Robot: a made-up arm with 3 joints. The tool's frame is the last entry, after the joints.
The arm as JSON. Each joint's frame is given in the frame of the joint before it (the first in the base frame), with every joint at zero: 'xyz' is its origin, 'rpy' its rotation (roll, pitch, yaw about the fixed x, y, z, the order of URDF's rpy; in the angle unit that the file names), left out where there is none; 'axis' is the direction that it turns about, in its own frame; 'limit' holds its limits. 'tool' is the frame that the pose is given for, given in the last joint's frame.
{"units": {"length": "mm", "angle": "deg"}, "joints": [
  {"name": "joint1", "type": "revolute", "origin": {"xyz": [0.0, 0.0, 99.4]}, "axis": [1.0, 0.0, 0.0], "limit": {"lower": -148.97, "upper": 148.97}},
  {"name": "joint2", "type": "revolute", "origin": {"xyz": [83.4, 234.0, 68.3]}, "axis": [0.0, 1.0, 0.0], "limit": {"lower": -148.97, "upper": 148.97}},
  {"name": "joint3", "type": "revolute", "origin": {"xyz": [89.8, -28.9, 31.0]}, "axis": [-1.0, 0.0, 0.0], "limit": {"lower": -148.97, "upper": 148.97}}
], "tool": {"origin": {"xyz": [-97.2, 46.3, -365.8]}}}
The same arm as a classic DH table. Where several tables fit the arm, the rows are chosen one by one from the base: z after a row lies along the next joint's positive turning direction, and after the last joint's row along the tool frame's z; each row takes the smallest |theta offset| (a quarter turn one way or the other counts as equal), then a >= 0, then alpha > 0; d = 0 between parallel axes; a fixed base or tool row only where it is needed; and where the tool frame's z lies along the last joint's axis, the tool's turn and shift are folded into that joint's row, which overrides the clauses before.
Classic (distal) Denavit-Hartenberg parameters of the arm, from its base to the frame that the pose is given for. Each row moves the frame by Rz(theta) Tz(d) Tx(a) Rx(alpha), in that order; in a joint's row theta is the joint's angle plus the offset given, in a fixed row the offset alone. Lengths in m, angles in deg.
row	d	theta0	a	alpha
base (fixed)	0.0994	90	0	90
joint1	0.0834	90	0.0683	90
joint2	0.2051	0	0.031	90
joint3	0.0074	90	0.0463	90
tool (fixed)	-0.3658	-90	0	0
Joint limits (deg, base to tool): -148.97..148.97 -148.97..148.97 -148.97..148.97

